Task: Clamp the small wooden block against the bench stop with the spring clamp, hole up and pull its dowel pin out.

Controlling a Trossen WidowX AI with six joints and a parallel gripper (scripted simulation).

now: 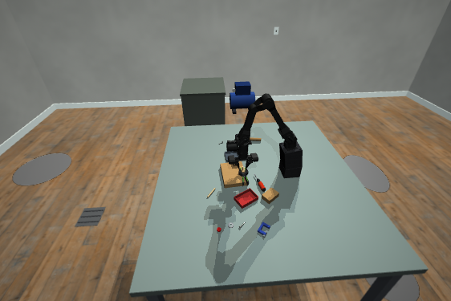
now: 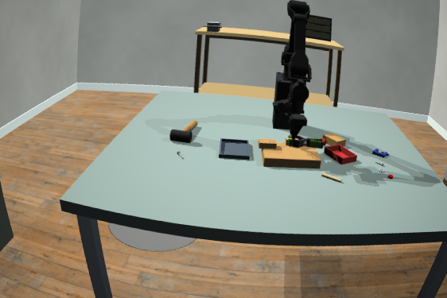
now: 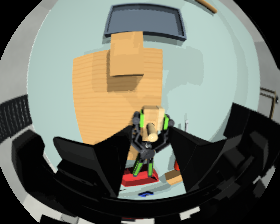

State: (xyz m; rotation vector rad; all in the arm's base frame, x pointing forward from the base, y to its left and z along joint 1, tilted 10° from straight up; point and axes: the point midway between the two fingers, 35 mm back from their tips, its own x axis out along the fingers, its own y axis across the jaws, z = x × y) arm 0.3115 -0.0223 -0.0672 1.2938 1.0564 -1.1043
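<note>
Now: the dowel pin 40 mm below my hand. Also, from my hand: red tray: 200 mm to the left, 90 mm below, 20 mm ahead; wooden board: 80 mm below, 60 mm ahead, 10 mm to the right; dark tray: 200 mm to the right, 90 mm below.
</note>
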